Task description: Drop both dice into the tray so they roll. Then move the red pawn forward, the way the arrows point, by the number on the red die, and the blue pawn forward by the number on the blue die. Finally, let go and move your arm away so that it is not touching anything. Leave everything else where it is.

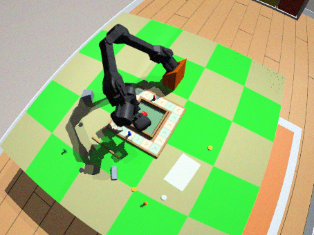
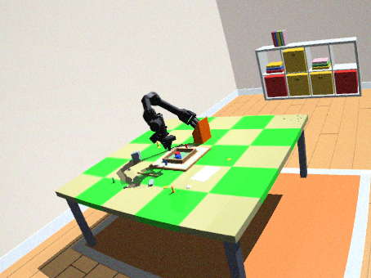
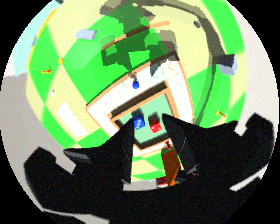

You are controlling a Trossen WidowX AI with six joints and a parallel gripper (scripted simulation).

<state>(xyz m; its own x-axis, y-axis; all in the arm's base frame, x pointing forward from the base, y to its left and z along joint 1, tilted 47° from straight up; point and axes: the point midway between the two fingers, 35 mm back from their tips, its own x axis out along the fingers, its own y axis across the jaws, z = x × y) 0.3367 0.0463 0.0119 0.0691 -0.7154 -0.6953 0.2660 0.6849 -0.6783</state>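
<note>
Right now my gripper tip is 40 mm short of the blue pawn and 60 mm above it. The rest, counted from my gripper tip: green tray 70 mm behind, 10 mm to the left, 80 mm below; then small grey block 230 mm ahead, 60 mm to the left, 80 mm below; then red pawn 180 mm behind, 20 mm to the right, 60 mm below.
</note>
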